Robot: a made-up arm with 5 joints.
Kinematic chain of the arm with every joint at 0, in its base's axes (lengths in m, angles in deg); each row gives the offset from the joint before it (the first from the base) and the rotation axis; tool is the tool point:
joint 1: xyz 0 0 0.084 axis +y
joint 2: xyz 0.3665 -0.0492 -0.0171 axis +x
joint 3: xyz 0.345 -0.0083 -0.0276 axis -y
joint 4: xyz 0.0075 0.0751 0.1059 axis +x
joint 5: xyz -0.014 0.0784 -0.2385 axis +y
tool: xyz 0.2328 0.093 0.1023
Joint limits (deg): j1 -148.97..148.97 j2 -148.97..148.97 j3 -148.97..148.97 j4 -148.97..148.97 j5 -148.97..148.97
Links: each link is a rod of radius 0.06 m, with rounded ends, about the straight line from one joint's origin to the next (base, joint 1, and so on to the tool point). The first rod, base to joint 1, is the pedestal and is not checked.
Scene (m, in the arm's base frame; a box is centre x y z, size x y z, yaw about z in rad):
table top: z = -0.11
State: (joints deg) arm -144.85 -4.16 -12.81 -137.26 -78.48
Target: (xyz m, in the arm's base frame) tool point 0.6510 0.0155 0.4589
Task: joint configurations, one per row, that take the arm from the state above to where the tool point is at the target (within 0.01 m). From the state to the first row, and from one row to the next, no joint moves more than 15 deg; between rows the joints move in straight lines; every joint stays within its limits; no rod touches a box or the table.
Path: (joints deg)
1: -131.53 -2.72 -12.55 -132.40 -75.50
2: -118.22 -1.29 -12.30 -127.53 -72.53
3: -104.90 0.15 -12.04 -122.67 -69.55
4: -91.59 1.58 -11.79 -117.81 -66.57
5: -78.27 3.02 -11.53 -112.94 -63.60
6: -64.96 4.45 -11.28 -108.08 -60.62
7: -51.64 5.89 -11.02 -103.22 -57.65
8: -38.33 7.33 -10.77 -98.35 -54.67

